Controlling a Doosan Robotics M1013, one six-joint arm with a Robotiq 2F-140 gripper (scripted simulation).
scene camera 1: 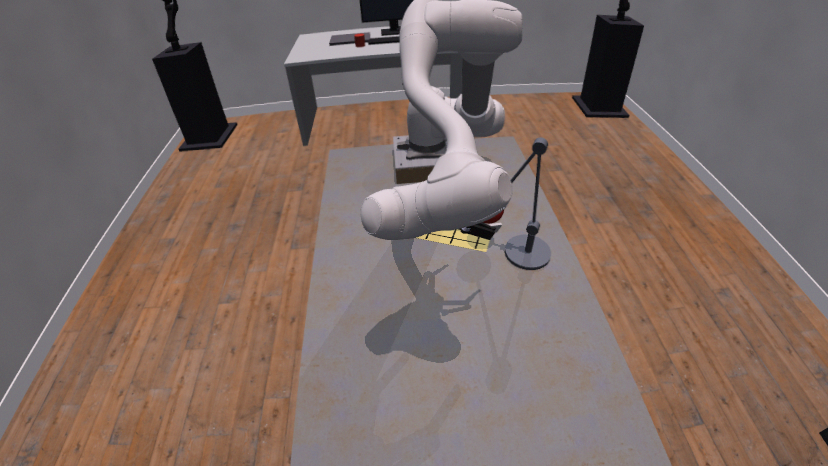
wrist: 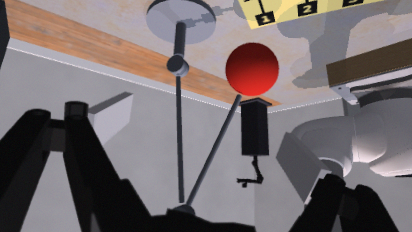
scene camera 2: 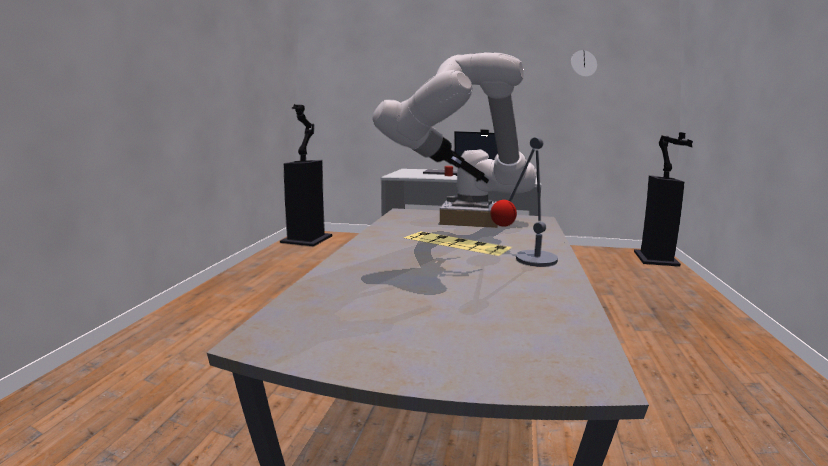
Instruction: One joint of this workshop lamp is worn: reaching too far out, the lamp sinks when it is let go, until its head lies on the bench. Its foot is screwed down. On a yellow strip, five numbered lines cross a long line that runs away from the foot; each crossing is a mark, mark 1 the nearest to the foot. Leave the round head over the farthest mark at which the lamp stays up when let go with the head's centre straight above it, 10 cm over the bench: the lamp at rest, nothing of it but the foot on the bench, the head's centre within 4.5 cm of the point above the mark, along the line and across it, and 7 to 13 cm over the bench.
Labels:
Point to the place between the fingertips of my gripper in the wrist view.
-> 207,127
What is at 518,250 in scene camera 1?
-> A round grey lamp foot.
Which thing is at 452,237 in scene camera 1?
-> A yellow numbered strip.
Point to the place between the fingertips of my gripper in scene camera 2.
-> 481,178

